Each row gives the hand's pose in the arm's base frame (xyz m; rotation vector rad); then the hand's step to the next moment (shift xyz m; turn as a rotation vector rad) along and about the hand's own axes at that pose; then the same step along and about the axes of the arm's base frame.
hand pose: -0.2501 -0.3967 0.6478 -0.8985 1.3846 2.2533
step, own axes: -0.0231 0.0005 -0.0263 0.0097 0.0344 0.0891
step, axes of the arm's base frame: 0.0256 -0.0227 0.0074 -0.0571 0.0626 0.0451
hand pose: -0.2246 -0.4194 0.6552 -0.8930 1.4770 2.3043
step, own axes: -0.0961 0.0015 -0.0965 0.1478 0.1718 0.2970
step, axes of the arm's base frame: 0.1081 -0.0762 0.0325 -0.3096 0.1711 0.1202
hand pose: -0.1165 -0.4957 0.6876 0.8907 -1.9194 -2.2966
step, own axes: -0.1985 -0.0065 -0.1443 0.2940 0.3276 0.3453
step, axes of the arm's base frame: 0.2306 -0.0557 0.0633 -0.5053 0.1231 0.2062
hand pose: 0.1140 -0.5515 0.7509 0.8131 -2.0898 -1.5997
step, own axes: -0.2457 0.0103 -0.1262 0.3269 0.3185 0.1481
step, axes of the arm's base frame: 0.2619 0.0687 0.0555 -0.4067 -0.0453 0.2505
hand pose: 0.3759 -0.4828 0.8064 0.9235 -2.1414 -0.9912
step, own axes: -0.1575 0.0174 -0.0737 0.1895 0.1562 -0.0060
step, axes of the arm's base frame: 0.1400 0.1028 0.0190 -0.1580 -0.0761 0.1720
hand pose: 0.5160 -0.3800 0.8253 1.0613 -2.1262 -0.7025
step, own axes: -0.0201 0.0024 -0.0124 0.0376 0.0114 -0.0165
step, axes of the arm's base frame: 0.0173 0.0159 0.0034 -0.0105 -0.0281 0.0303
